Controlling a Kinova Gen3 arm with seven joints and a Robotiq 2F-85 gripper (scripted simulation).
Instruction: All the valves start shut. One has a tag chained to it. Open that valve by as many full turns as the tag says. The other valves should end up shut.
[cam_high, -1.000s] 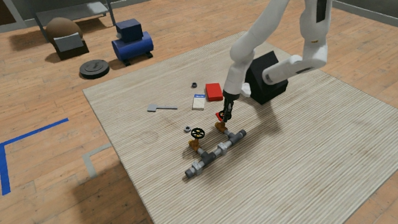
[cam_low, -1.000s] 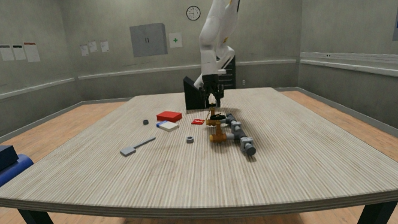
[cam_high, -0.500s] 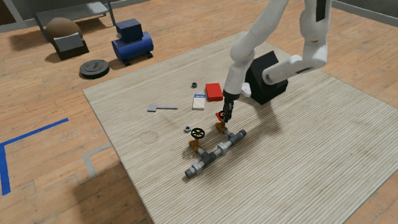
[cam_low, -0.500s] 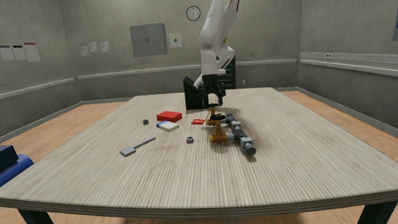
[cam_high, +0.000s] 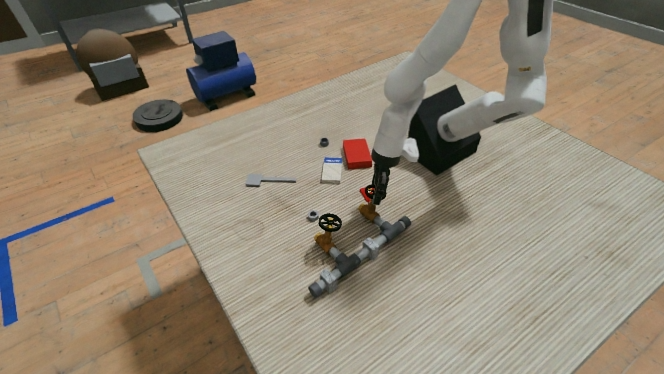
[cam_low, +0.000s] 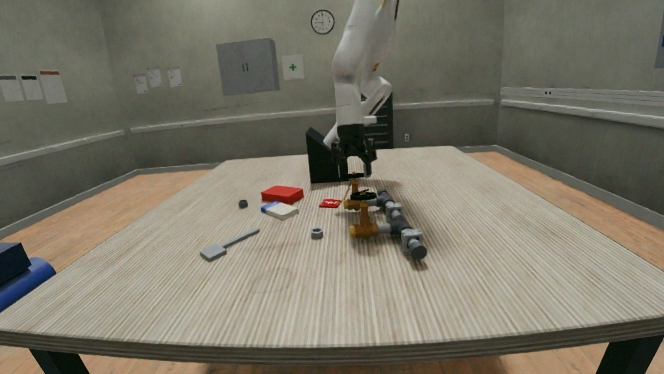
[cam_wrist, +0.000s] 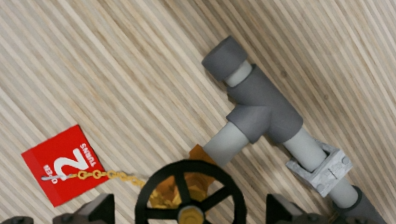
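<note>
My gripper is now 10 cm above the red tag, 8 cm to the left of it and 7 cm past it. From my hand the other things lie so: nut: 13 cm ahead, 12 cm to the right, 10 cm below; then red box: 23 cm to the right, 15 cm behind, 9 cm below; then grey flat tool: 34 cm to the right, 15 cm ahead, 10 cm below.
</note>
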